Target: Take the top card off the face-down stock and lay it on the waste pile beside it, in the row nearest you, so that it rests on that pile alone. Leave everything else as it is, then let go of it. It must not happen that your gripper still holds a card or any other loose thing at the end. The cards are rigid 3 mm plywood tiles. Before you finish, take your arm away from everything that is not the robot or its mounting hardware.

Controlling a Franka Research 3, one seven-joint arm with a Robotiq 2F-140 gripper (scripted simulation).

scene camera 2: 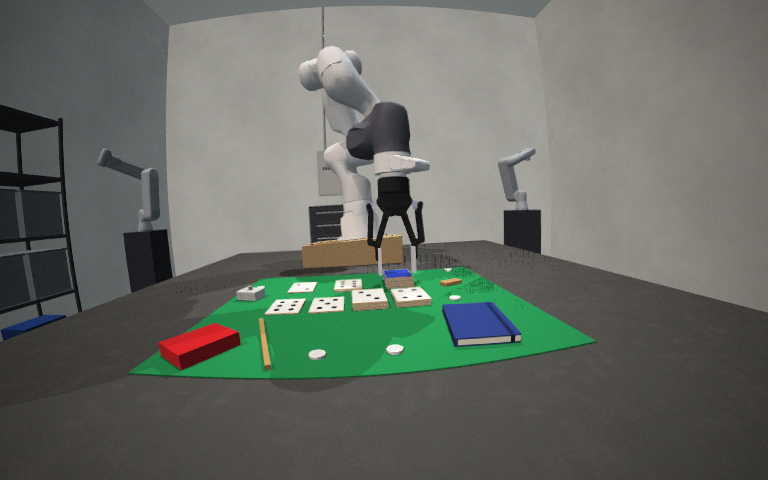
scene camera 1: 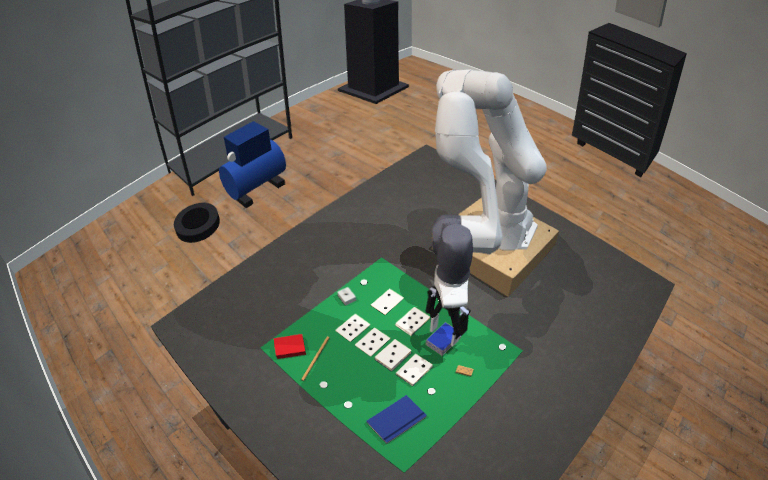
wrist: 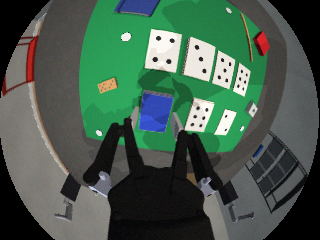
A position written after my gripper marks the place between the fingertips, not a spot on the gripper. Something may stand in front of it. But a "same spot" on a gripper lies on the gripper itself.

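Labels:
I can see my gripper in the wrist view, in scene camera 1 and also in scene camera 2 (397, 273). When I compare views of the gripper, (wrist: 115, 132) and (scene camera 1: 459, 329) are the same spot on it.

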